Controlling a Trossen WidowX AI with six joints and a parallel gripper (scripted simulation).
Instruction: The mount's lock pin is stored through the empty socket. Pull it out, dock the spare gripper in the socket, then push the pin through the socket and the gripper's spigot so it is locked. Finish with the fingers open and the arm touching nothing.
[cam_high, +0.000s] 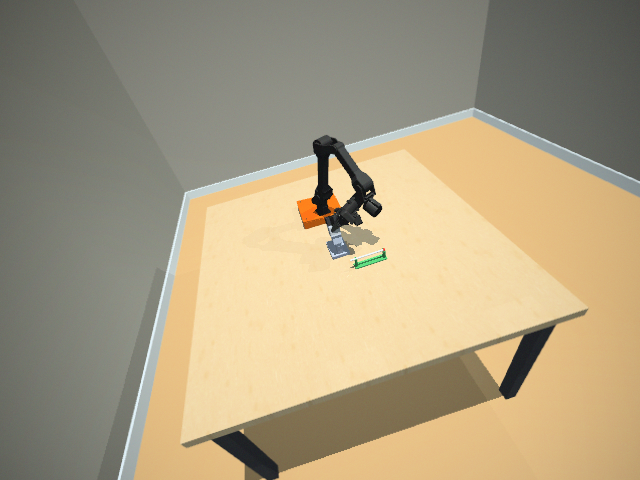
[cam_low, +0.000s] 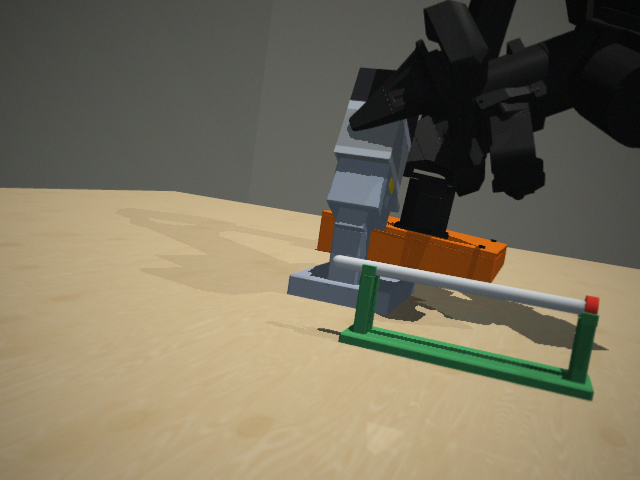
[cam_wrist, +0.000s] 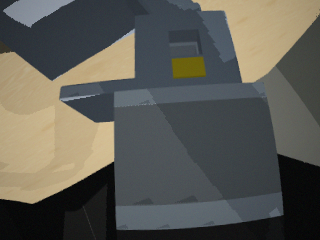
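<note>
Right now my gripper tip is 10 mm to the right of the spare gripper. The rest, counted from my gripper tip: green rack 150 mm ahead, 100 mm to the left, 100 mm below; grey mount 70 mm below, 20 mm to the left, 10 mm ahead.
</note>
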